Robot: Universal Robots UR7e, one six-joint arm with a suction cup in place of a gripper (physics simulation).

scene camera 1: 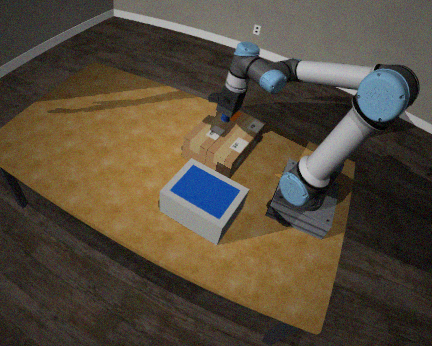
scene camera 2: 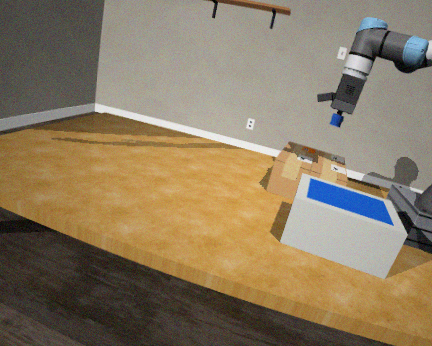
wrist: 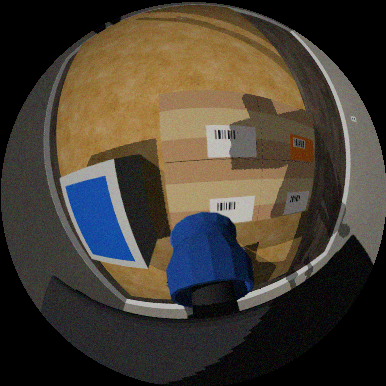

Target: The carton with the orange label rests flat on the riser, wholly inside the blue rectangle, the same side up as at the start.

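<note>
A grey riser (scene camera 2: 356, 229) is resting on the table. As for my suction cup (wrist: 205, 249), it is carrying nothing.
</note>
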